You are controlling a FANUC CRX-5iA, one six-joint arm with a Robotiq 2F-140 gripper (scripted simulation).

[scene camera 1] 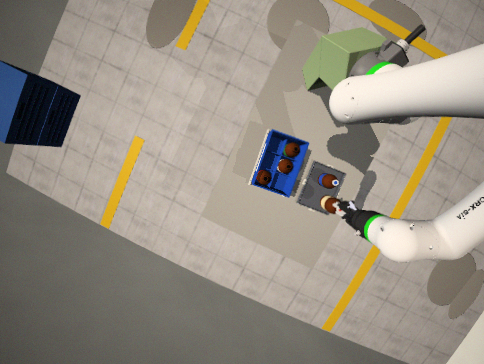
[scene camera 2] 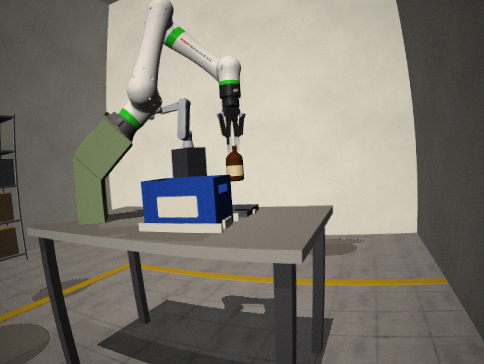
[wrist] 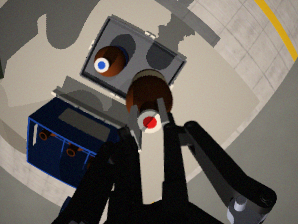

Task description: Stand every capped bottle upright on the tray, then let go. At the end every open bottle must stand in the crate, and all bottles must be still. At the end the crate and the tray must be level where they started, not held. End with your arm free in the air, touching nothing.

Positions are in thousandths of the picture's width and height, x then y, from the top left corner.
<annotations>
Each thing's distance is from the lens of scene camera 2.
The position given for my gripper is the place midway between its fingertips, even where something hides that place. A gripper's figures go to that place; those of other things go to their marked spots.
my gripper (scene camera 2: 482, 419): 138 cm
crate (scene camera 2: 429, 548): 103 cm
</annotations>
